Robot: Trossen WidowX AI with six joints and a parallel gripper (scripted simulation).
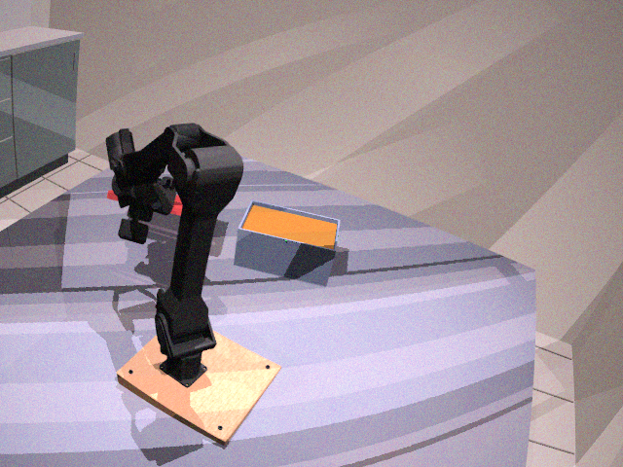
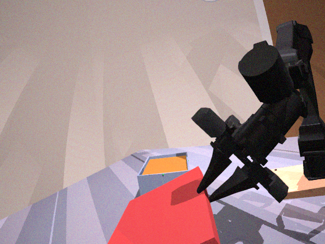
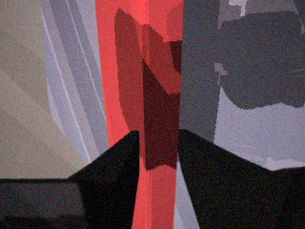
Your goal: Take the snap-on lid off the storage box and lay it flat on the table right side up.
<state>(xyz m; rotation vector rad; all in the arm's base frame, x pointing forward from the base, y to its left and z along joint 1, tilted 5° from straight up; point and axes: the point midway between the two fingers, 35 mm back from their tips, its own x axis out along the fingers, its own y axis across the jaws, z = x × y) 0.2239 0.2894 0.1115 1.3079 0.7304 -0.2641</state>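
The red lid is 7 cm ahead of my gripper tip, 3 cm below it and 2 cm to the left of it. From my gripper tip the other things lie so: grey-blue storage box: 26 cm to the right, 18 cm ahead, 6 cm below.
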